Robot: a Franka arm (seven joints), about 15 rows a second.
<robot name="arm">
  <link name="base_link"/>
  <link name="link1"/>
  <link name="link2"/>
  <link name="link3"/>
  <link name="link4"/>
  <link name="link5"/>
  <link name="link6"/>
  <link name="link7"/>
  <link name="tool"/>
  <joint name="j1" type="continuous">
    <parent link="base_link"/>
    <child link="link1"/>
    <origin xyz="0 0 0.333"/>
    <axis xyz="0 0 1"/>
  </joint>
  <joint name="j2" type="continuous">
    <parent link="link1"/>
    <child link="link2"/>
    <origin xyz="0 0 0"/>
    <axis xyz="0 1 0"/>
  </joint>
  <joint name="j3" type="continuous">
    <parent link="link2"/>
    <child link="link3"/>
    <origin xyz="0 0 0.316"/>
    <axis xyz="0 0 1"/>
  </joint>
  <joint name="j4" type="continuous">
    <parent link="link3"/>
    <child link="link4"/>
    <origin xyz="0.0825 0 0"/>
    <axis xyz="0 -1 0"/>
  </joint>
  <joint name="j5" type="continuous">
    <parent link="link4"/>
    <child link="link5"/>
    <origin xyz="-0.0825 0 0.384"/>
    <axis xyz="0 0 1"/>
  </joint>
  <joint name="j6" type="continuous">
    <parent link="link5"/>
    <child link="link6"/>
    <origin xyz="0 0 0"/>
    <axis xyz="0 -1 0"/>
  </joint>
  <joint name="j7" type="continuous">
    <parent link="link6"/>
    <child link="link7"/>
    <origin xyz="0.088 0 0"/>
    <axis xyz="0 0 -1"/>
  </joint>
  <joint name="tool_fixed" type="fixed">
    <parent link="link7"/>
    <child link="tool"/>
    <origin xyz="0 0 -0.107" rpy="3.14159 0 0"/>
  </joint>
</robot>
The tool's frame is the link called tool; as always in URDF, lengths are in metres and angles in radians. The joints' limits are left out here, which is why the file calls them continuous.
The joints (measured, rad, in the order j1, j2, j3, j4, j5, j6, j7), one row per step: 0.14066, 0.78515, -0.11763, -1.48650, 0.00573, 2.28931, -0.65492; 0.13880, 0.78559, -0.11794, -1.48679, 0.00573, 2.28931, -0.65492; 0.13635, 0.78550, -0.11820, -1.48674, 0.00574, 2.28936, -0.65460; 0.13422, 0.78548, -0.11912, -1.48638, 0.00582, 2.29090, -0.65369; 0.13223, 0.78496, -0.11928, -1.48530, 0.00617, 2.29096, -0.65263; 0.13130, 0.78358, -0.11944, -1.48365, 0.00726, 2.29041, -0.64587; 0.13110, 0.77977, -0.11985, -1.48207, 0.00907, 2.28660, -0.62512; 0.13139, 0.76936, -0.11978, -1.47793, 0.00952, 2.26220, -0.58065; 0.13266, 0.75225, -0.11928, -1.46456, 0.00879, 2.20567, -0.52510; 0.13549, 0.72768, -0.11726, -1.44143, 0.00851, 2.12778, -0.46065; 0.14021, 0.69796, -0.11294, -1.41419, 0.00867, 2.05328, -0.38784; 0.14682, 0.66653, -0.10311, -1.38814, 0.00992, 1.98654, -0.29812; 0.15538, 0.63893, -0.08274, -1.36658, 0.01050, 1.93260, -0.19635
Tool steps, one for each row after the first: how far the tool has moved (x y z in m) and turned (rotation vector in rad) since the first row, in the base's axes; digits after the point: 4 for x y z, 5 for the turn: -0.0001, -0.0015, -0.0004, -0.00029, 0.00069, -0.00210; 0.0000, -0.0035, -0.0003, -0.00044, 0.00046, -0.00505; 0.0004, -0.0055, 0.0000, -0.00090, -0.00162, -0.00864; 0.0008, -0.0069, 0.0009, -0.00059, -0.00337, -0.01193; 0.0014, -0.0076, 0.0026, 0.00058, -0.00638, -0.02031; 0.0019, -0.0078, 0.0056, 0.00271, -0.00958, -0.04280; 0.0017, -0.0075, 0.0127, 0.00454, -0.00308, -0.08861; 0.0011, -0.0060, 0.0259, 0.00435, 0.01878, -0.14511; 0.0006, -0.0023, 0.0470, 0.00409, 0.04438, -0.20875; 0.0006, 0.0044, 0.0742, 0.00606, 0.05741, -0.27641; -0.0006, 0.0155, 0.1028, 0.01212, 0.06256, -0.35427; -0.0034, 0.0336, 0.1275, 0.02232, 0.06519, -0.43227
